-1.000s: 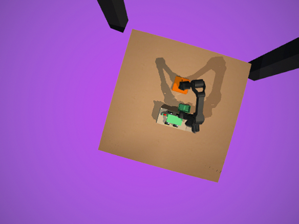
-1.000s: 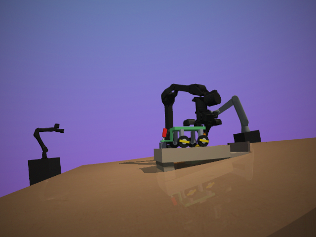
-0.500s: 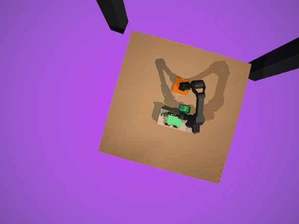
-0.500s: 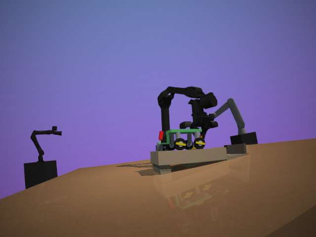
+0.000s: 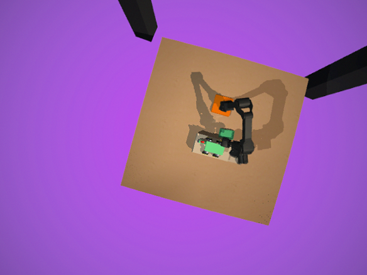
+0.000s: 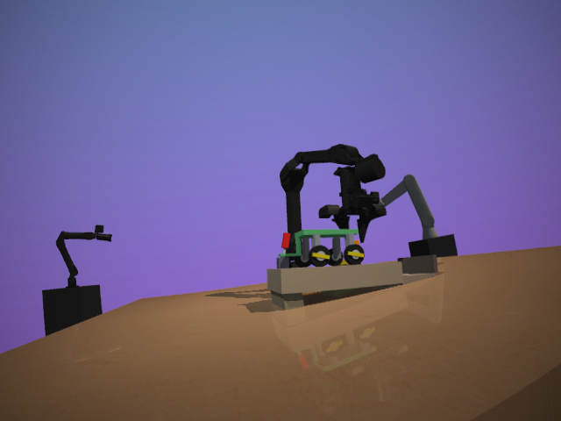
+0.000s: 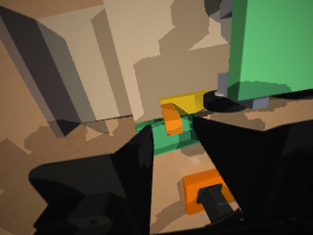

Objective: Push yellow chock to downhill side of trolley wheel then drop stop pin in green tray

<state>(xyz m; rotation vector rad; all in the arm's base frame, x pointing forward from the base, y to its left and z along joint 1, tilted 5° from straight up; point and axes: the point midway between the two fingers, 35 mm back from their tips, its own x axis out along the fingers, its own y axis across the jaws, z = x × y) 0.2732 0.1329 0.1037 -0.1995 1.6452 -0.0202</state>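
Right now my gripper tip is 30 mm to the left of the yellow chock and 30 mm above it. From my gripper tip the other things lie so: red-headed stop pin: 60 mm ahead, 200 mm to the right, 10 mm above; then trolley: 70 mm ahead, 110 mm to the right, 10 mm below; then dark end block: 40 mm ahead, 150 mm to the left, 90 mm below.
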